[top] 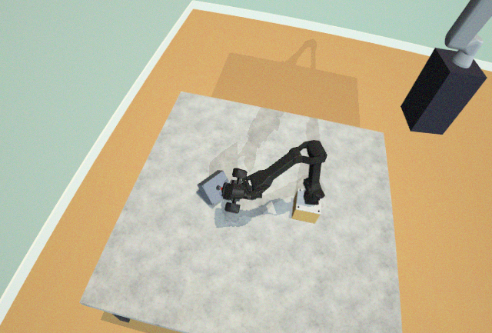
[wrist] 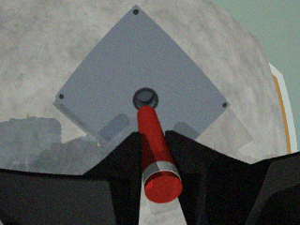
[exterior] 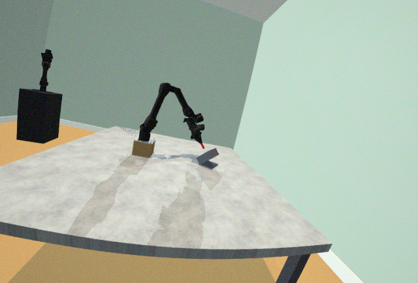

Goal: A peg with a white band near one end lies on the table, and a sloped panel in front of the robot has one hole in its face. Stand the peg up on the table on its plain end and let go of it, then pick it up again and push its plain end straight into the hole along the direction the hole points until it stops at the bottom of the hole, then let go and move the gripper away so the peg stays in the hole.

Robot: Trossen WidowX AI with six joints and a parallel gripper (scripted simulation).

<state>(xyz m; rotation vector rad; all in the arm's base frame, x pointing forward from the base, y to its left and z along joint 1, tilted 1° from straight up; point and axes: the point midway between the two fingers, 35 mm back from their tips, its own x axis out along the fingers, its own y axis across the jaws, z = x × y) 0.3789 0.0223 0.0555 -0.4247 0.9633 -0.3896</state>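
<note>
Now: gripper tip 7 cm above the grey sloped panel, 5 cm to the left of it and 5 cm short of it. The rest, counted from my gripper tip: red peg 1 cm to the left, 1 cm behind, 1 cm above.
</note>
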